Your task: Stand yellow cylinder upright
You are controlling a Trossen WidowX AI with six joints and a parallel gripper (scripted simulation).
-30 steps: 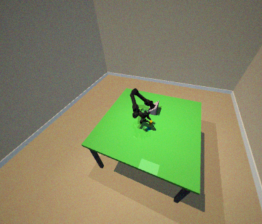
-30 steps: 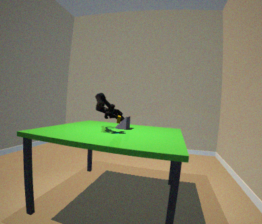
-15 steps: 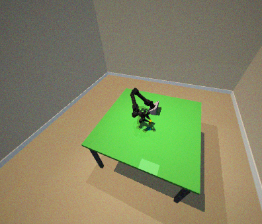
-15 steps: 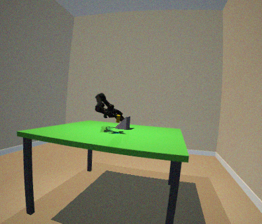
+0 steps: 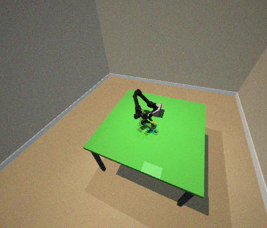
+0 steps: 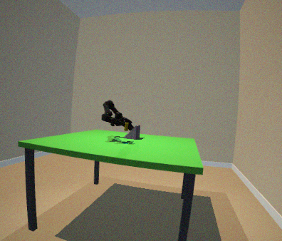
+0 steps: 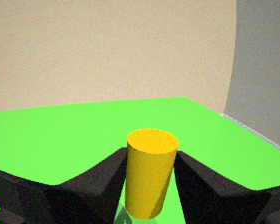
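My gripper tip is now 160 mm above the cyan circle. The rest, counted from my gripper tip: yellow tall cylinder 20 mm below.
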